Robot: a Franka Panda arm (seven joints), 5 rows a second.
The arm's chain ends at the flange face. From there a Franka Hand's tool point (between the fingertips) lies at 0.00 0.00 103.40 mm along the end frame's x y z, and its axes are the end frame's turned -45 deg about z.
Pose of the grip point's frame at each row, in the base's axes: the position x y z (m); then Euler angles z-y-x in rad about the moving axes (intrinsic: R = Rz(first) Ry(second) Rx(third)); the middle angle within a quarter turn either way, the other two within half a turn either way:
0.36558 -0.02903 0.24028 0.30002 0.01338 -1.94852
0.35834 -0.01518 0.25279 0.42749 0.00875 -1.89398
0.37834 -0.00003 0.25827 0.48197 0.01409 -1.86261
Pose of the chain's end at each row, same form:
0.39447 -0.12070 0.27841 -0.05742 0.72972 -2.08835
0.39925 -0.10428 0.28563 0.11755 0.74322 -2.01675
0.42461 -0.08758 0.28801 0.19819 0.75750 -1.97787

